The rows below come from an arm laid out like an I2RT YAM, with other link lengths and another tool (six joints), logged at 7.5 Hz.
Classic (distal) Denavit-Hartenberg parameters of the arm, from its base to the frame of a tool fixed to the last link. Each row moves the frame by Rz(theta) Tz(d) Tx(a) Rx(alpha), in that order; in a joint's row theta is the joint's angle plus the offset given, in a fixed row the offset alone. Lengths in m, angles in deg.
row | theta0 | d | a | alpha
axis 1 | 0.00 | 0.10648 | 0.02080 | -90.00
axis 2 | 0.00 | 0.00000 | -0.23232 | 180.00
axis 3 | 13.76 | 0.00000 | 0.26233 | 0.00
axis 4 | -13.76 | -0.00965 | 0.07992 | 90.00
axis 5 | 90.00 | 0.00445 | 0.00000 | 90.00
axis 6 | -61.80 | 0.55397 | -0.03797 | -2.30
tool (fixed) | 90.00 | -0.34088 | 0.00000 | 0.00
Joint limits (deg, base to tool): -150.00..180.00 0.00..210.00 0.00..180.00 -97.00..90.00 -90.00..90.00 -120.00..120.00
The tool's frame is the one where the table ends.
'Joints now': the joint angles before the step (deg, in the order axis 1, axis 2, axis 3, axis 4, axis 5, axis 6). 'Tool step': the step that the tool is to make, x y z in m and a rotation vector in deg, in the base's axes. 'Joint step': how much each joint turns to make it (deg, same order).
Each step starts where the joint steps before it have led.
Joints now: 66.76, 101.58, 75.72, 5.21, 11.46, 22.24
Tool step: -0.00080, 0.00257, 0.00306, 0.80, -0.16, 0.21
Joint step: 0.11, 0.13, 0.00, 0.90, -0.15, 0.13
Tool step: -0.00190, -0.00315, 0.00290, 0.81, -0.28, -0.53
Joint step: 0.33, -1.20, -1.65, 1.24, 0.79, 0.35
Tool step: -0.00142, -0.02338, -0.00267, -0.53, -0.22, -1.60
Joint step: -0.24, -5.03, -5.84, 0.40, 1.42, 0.06
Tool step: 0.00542, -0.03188, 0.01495, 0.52, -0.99, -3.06
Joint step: -0.96, -7.45, -5.29, -1.29, 2.21, 0.02
